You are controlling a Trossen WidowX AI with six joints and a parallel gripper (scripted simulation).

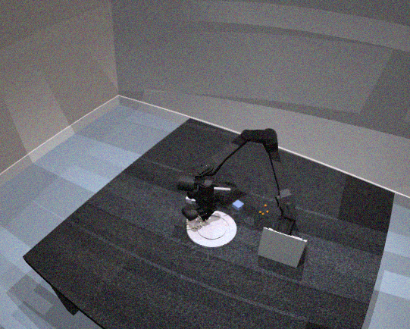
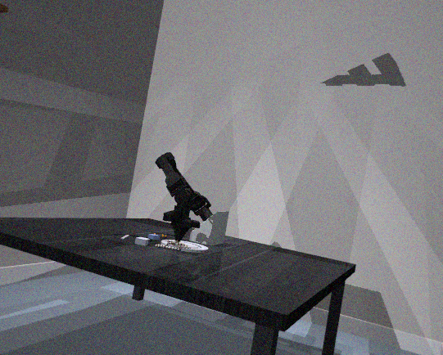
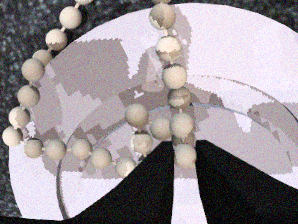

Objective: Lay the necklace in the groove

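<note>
Now: gripper tip 4 cm past the round white bead board, 1 cm to the right of it and 1 cm above it. From my gripper tip the other things lie so: small white block: 12 cm ahead, 9 cm to the right, 1 cm below; then small blue cube: 6 cm behind, 16 cm to the right, 2 cm below; then thin white stick: 7 cm ahead, 21 cm to the right, 2 cm below.
</note>
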